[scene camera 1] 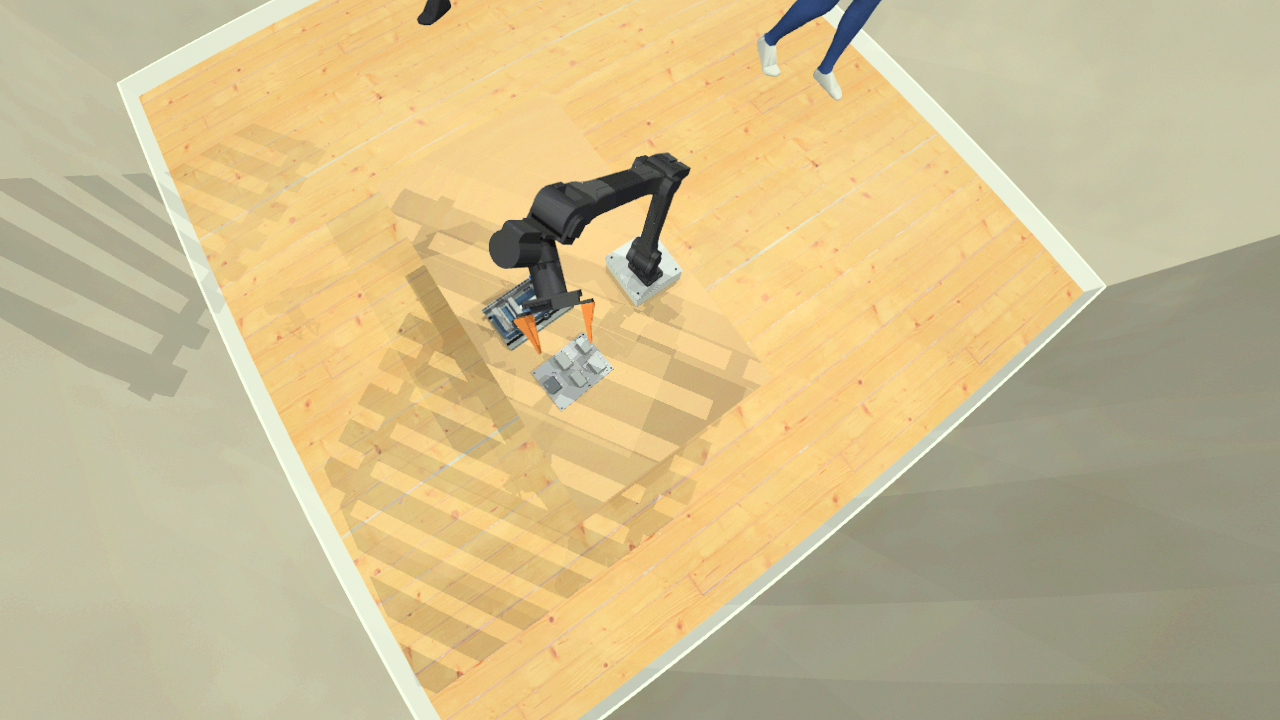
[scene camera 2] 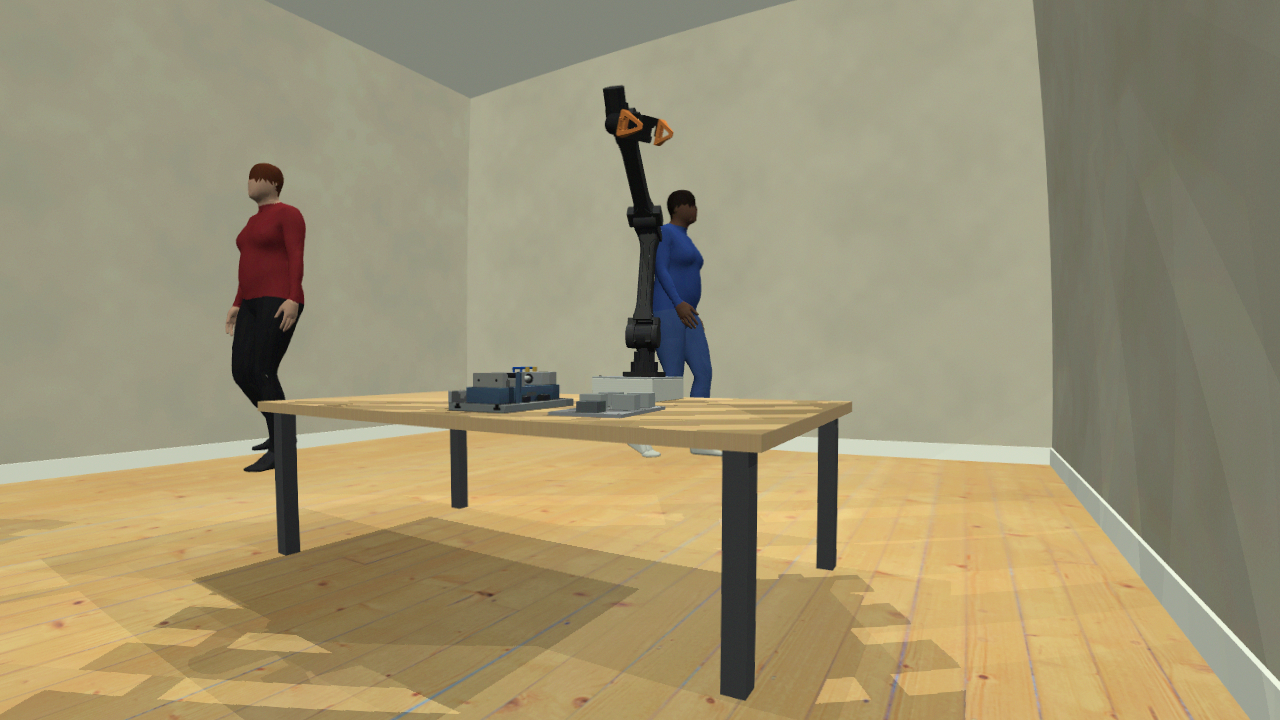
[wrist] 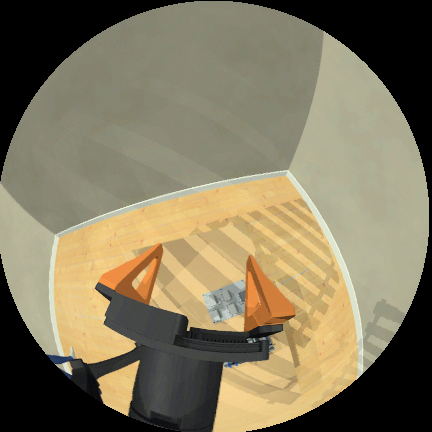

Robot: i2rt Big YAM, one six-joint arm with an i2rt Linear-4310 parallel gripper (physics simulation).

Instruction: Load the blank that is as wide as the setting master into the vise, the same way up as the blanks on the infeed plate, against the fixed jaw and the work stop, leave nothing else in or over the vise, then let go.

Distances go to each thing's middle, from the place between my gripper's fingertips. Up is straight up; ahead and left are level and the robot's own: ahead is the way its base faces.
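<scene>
There is the grey infeed plate (scene camera 1: 571, 391), which I find 12 cm to the right of my hand, 4 cm ahead of it and 69 cm below it.
</scene>
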